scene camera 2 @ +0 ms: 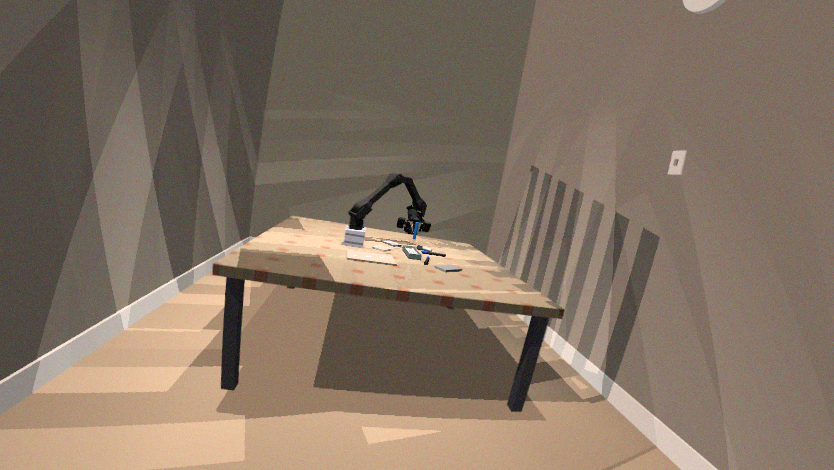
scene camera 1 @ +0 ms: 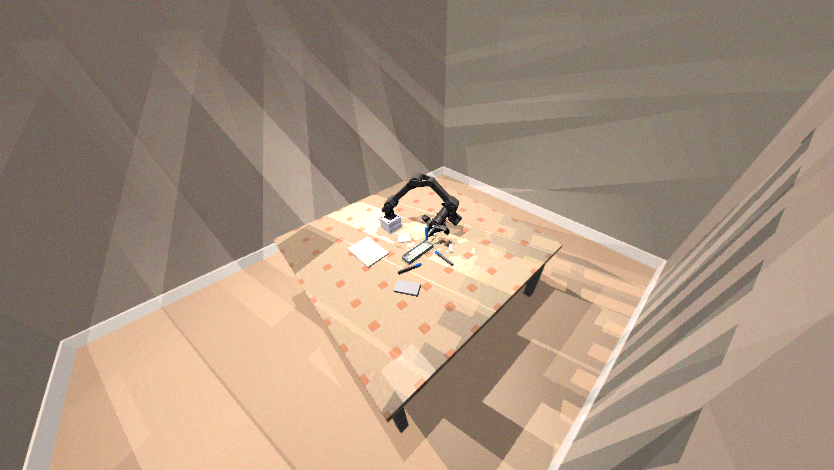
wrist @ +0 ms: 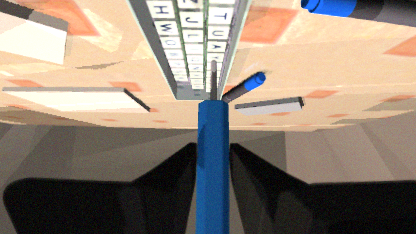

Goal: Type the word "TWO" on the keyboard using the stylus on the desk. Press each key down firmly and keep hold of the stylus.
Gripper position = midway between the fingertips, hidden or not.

Observation:
In view: the gripper (wrist: 213,150), a grey notepad (wrist: 289,104) and a white paper sheet (wrist: 79,99).

